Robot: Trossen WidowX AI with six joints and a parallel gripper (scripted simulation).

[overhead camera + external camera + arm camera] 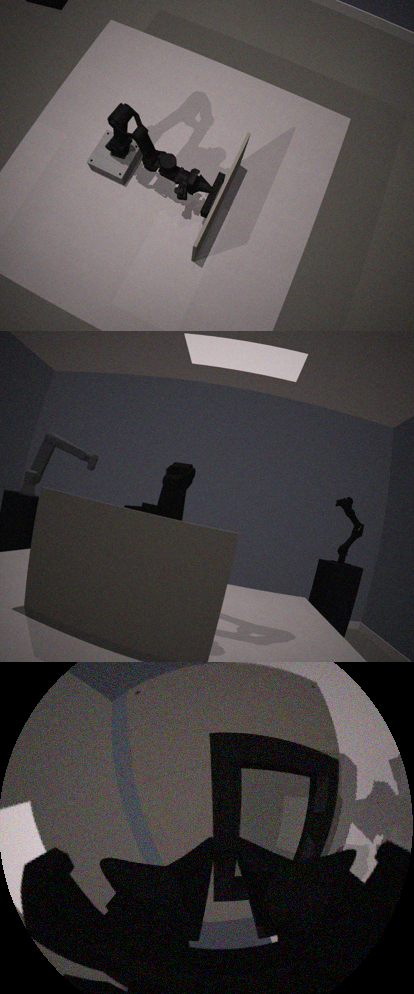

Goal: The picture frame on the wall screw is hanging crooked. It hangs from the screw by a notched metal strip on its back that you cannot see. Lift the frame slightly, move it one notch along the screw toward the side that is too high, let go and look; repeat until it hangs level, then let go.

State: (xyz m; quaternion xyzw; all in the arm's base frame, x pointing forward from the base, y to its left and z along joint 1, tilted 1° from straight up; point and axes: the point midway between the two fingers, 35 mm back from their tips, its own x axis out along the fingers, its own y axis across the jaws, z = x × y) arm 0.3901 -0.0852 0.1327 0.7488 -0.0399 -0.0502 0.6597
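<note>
Now: the picture frame 50 mm below my gripper tip. From my gripper tip the other things lie so: beige wall panel 60 mm below, 20 mm ahead.
</note>
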